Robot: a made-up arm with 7 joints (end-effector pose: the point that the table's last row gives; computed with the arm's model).
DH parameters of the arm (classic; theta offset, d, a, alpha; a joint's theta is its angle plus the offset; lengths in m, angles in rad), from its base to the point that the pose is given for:
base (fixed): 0 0.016 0.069 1.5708
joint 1: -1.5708 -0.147 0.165 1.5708
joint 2: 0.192 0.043 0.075 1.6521
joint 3: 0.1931 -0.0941 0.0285 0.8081
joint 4: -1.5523 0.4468 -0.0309 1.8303
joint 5: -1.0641 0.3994 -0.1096 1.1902
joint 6: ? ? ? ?
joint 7: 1.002 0 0.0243 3.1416
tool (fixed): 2.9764 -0.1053 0 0
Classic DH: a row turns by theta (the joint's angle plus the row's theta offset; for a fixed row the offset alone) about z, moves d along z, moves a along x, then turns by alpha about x.
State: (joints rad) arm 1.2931 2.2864 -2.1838 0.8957 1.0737 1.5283 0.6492
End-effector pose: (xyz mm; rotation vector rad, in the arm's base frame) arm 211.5 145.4 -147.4 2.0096 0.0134 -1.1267
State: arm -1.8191 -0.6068 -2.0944 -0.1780 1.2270 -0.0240 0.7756
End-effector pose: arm -277.1 632.5 202.8 -0.2578 -0.2910 0.2187
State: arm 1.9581 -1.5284 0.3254 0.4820 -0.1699 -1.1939 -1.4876
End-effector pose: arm -182.7 -90.5 783.0 -1.8968 1.5087 -1.9383
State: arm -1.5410 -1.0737 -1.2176 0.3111 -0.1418 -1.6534 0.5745
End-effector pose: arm 401.2 -310.9 511.1 1.7342 -0.5304 -2.3793
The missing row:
joint 6: 0 0.169 -0.3595 1.9514
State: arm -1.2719 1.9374 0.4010 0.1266 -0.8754 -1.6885 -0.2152
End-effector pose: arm -66.3 417.7 -765.8 -0.5642 -0.5523 0.3945
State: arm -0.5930 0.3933 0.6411 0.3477 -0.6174 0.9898 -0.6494
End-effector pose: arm 102.1 420.9 -662.6 -0.1622 2.1861 0.1861
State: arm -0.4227 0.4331 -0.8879 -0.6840 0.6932 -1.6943 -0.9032
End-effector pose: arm -494.0 720.2 -164.7 0.4485 -0.6303 1.8549
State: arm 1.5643 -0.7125 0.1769 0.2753 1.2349 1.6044 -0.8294
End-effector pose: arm 320.2 185.2 124.2 -2.4704 -1.1559 0.8875
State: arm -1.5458 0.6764 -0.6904 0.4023 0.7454 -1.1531 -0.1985
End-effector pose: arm 202.7 799.4 226.6 1.0735 1.1866 0.1940
